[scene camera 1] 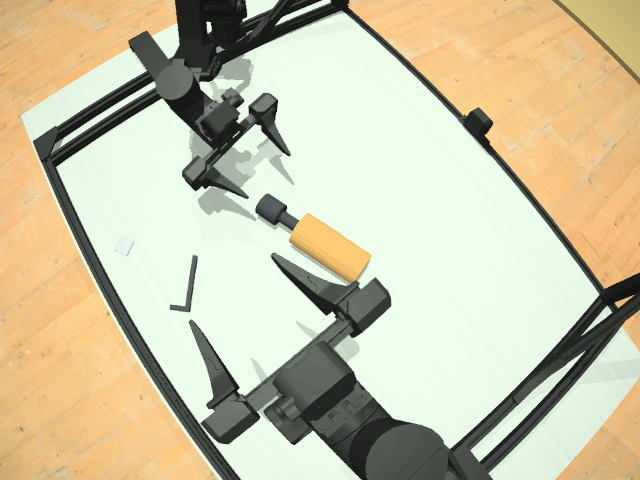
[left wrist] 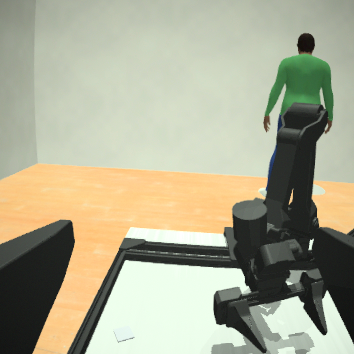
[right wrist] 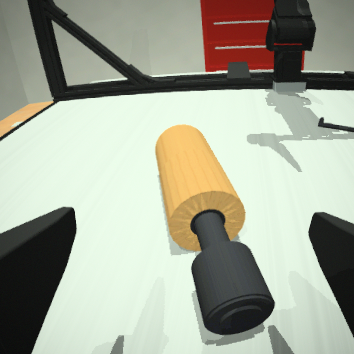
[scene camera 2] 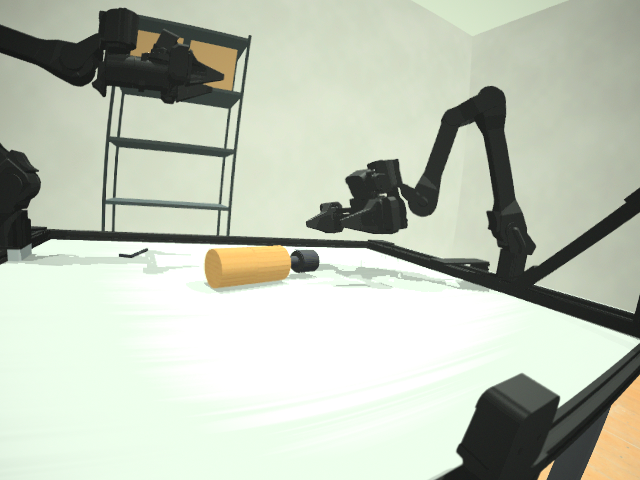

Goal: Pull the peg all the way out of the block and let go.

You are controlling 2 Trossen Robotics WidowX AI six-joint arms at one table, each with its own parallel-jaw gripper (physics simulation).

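Where they show: left gripper, fingertip midpoint: [scene camera 1: 231, 287] [left wrist: 197, 237] [scene camera 2: 217, 83]; right gripper, fingertip midpoint: [scene camera 1: 269, 176] [left wrist: 296, 342] [right wrist: 196, 222] [scene camera 2: 322, 224]; left arm's base, origin of the base link: [right wrist: 286, 78] [scene camera 2: 6, 245]; right arm's base, origin of the base link: [scene camera 1: 226, 35] [scene camera 2: 508, 279].
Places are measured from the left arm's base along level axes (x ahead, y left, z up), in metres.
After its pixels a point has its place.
Observation:
An orange wooden cylindrical block [scene camera 1: 330, 248] {x 0.379, y -0.174, z 0.035 m} [scene camera 2: 248, 266] {x 0.372, y -0.213, z 0.015 m} [right wrist: 192, 165] {x 0.409, y -0.178, z 0.037 m} lies on its side on the table. A dark peg [scene camera 1: 270, 208] {x 0.492, y -0.149, z 0.026 m} [scene camera 2: 306, 260] {x 0.488, y -0.175, z 0.014 m} [right wrist: 230, 285] {x 0.509, y -0.155, z 0.027 m} sticks out of its end facing the right arm; the thick head and a short length of shaft show, the rest is hidden inside. My right gripper [scene camera 1: 268, 175] {x 0.516, y -0.169, z 0.076 m} [scene camera 2: 325, 222] {x 0.516, y -0.169, z 0.076 m} [left wrist: 295, 343] {x 0.516, y -0.169, z 0.076 m} [right wrist: 196, 222] {x 0.516, y -0.169, z 0.076 m} is open and empty, above the table and short of the peg's head, which shows between its fingers in the right wrist view. My left gripper [scene camera 1: 232, 287] {x 0.350, y 0.000, z 0.324 m} [scene camera 2: 217, 84] {x 0.350, y 0.000, z 0.324 m} [left wrist: 197, 237] {x 0.350, y 0.000, z 0.324 m} is open and empty, high above the table.
A dark L-shaped key [scene camera 1: 191, 284] [scene camera 2: 133, 253] {x 0.218, y 0.004, z -0.012 m} [right wrist: 337, 125] {x 0.226, y 0.019, z -0.013 m} and a small pale tile [scene camera 1: 124, 245] {x 0.622, y 0.078, z -0.016 m} [left wrist: 123, 334] {x 0.619, y 0.078, z -0.016 m} lie on the table. A black frame [scene camera 1: 413, 69] {x 0.574, y -0.598, z -0.025 m} edges it and carries a black box [scene camera 1: 478, 122] {x 0.384, y -0.568, z 0.027 m} [scene camera 2: 509, 418] {x 0.363, y -0.585, z 0.031 m}. A person [left wrist: 305, 75] stands beyond the right arm.

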